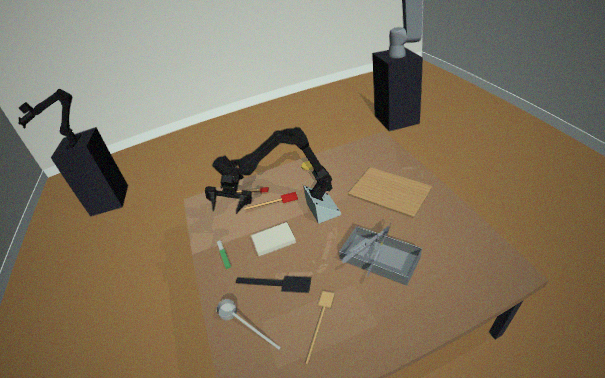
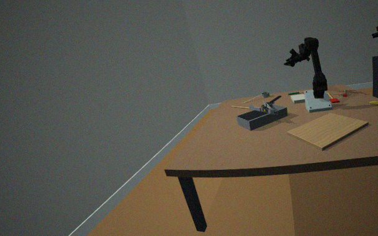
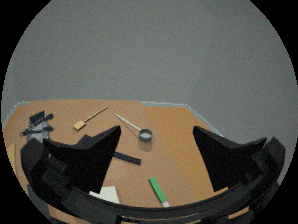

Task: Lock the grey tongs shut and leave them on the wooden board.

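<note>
The grey roasting tin is 20 cm ahead of my gripper tip, 56 cm to the left of it and 28 cm below it. Round my gripper tip: black spatula 17 cm ahead, 12 cm to the left, 31 cm below; wooden board 17 cm behind, 78 cm to the left, 30 cm below; white block 8 cm behind, 15 cm to the left, 30 cm below.
</note>
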